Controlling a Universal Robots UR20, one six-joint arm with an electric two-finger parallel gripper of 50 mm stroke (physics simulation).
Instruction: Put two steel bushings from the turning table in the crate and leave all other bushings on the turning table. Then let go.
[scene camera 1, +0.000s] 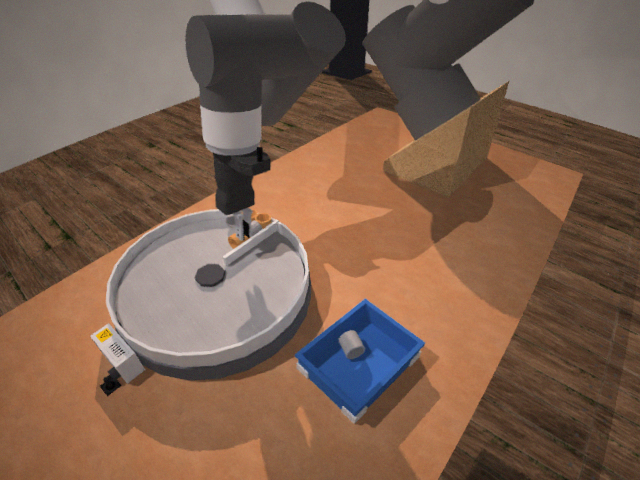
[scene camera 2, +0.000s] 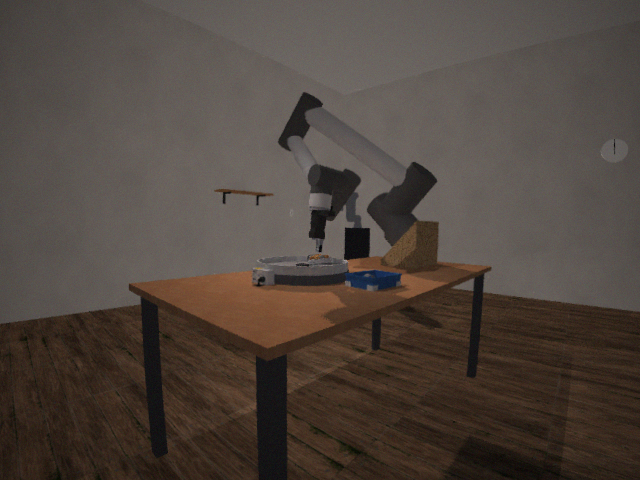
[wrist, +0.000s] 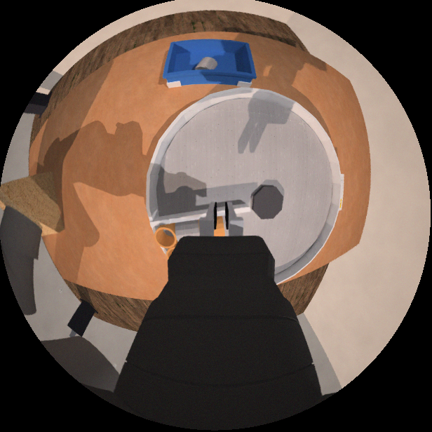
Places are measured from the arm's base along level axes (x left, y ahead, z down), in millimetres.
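Pixels of known places: gripper, fingertip midpoint: (scene camera 1: 243, 236) (scene camera 2: 318, 252); arm's base at its link origin: (scene camera 1: 447, 120).
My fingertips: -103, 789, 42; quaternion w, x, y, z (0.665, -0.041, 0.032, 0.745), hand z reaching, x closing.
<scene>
For each thing: its top centre in the pictures, then the offset to it from my fingertips, as dx, dy, dz. "spot": a spot on its surface instead.
- orange bushing at its top centre: (scene camera 1: 238, 233) -39, -16, +23
- grey steel bushing at its top centre: (scene camera 1: 250, 225) -40, -54, +22
- blue crate at its top centre: (scene camera 1: 361, 348) (scene camera 2: 373, 273) +334, +31, +64
- white bar at a spot on its surface: (scene camera 1: 251, 242) spot: -12, -27, +42
- dark hub at its top centre: (scene camera 1: 209, 273) -16, +92, +53
- white box at a spot on its surface: (scene camera 1: 117, 352) spot: +9, +327, +55
My gripper (scene camera 1: 241, 235) (scene camera 2: 318, 250) (wrist: 220, 210) points down over the back part of the turning table (scene camera 1: 206, 356) (scene camera 2: 310, 269). Its fingers stand partly open with a narrow gap, and I see no bushing held between them. An orange bushing (scene camera 1: 235, 240) (wrist: 219, 228) lies beneath the fingertips along the white bar. A grey steel bushing (scene camera 1: 254, 226) (wrist: 189, 229) lies in line with it. Orange bushings (scene camera 1: 264, 218) (wrist: 165, 237) stand near the rim. Another steel bushing (scene camera 1: 232, 222) is mostly hidden behind the fingers. One steel bushing (scene camera 1: 352, 344) (wrist: 206, 63) lies in the blue crate (scene camera 1: 330, 388) (scene camera 2: 382, 282) (wrist: 210, 78).
The white bar (scene camera 1: 251, 242) (wrist: 175, 218) runs from the rim toward the dark hub (scene camera 1: 209, 275) (wrist: 267, 201). A white box (scene camera 1: 117, 352) (scene camera 2: 263, 276) sits at the turning table's outer edge. A tan wedge block (scene camera 1: 444, 155) (scene camera 2: 418, 248) (wrist: 37, 200) stands near the arm's base.
</scene>
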